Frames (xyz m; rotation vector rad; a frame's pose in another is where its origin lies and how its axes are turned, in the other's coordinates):
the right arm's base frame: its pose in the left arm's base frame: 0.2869 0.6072 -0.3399 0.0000 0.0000 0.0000
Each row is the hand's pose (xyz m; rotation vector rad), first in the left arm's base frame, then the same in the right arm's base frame.
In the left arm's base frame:
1: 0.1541 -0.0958 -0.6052 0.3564 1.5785 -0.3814
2: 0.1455 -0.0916 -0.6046 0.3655 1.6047 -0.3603
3: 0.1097 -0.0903 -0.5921 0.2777 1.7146 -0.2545
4: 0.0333 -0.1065 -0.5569 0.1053 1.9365 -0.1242
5: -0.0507 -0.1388 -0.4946 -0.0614 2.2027 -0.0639
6: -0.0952 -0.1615 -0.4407 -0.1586 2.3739 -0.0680
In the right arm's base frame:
1: -0.1328 -0.7030 -0.2653 0.3564 1.5785 -0.3814
2: -0.1414 -0.6988 -0.2647 0.3655 1.6047 -0.3603
3: -0.1772 -0.6975 -0.2522 0.2777 1.7146 -0.2545
4: -0.2536 -0.7137 -0.2170 0.1053 1.9365 -0.1242
5: -0.3376 -0.7460 -0.1547 -0.0614 2.2027 -0.0639
6: -0.3821 -0.7687 -0.1008 -0.1586 2.3739 -0.0680

